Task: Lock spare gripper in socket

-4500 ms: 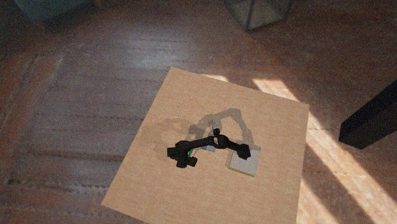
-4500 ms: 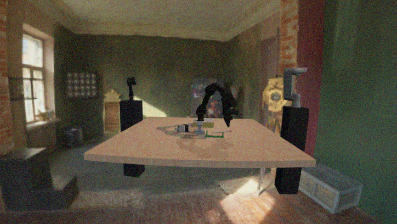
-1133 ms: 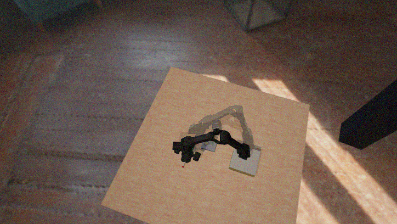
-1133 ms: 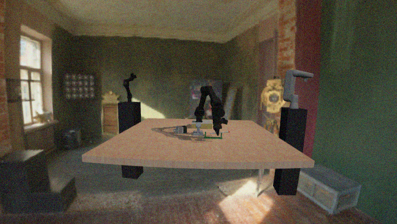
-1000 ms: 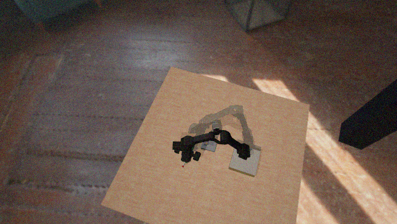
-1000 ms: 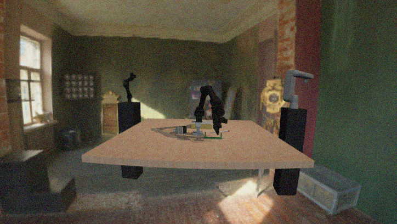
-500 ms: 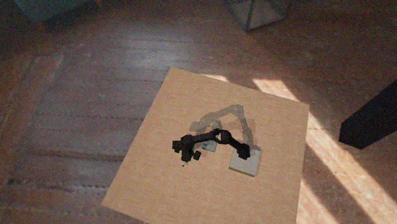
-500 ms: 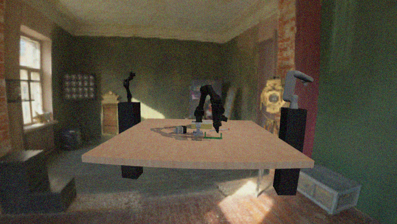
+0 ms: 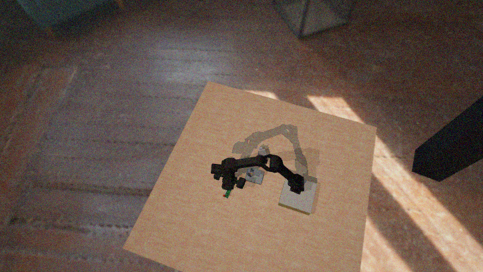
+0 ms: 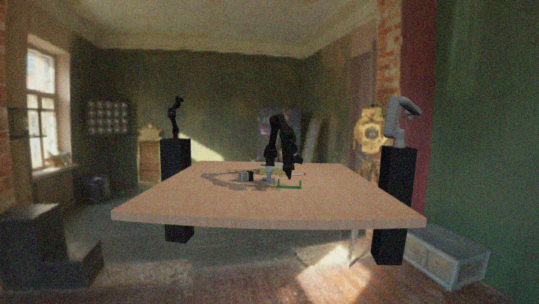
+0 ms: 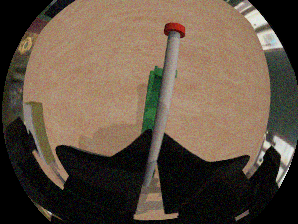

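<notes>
My gripper tip is 3 cm above the green pin cradle. Also, from my gripper tip: spare gripper 10 cm behind, 28 cm to the right, 2 cm below; grey mount socket 10 cm behind, 13 cm to the right.
</notes>
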